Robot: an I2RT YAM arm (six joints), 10 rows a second.
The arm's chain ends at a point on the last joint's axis. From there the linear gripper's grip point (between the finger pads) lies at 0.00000 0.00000 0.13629 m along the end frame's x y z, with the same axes.
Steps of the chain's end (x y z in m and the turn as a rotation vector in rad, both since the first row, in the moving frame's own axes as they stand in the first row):
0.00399, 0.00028, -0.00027, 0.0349, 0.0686, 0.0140
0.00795, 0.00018, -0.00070, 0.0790, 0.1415, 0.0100
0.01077, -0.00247, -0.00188, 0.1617, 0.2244, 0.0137
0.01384, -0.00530, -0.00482, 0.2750, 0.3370, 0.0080
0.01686, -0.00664, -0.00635, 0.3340, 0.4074, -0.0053
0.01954, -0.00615, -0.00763, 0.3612, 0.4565, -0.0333
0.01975, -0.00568, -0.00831, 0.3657, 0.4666, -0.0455
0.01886, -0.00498, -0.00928, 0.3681, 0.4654, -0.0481
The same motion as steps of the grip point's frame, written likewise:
0.01336, -0.00441, -0.00067, 0.0349, 0.0686, 0.0140
0.02720, -0.01044, -0.00249, 0.0790, 0.1415, 0.0100
0.04111, -0.02402, -0.00706, 0.1617, 0.2244, 0.0137
0.05848, -0.04143, -0.01751, 0.2750, 0.3370, 0.0080
0.06973, -0.05023, -0.02483, 0.3340, 0.4074, -0.0053
0.07749, -0.05364, -0.03007, 0.3612, 0.4565, -0.0333
0.07856, -0.05404, -0.03156, 0.3657, 0.4666, -0.0455
0.07744, -0.05372, -0.03257, 0.3681, 0.4654, -0.0481

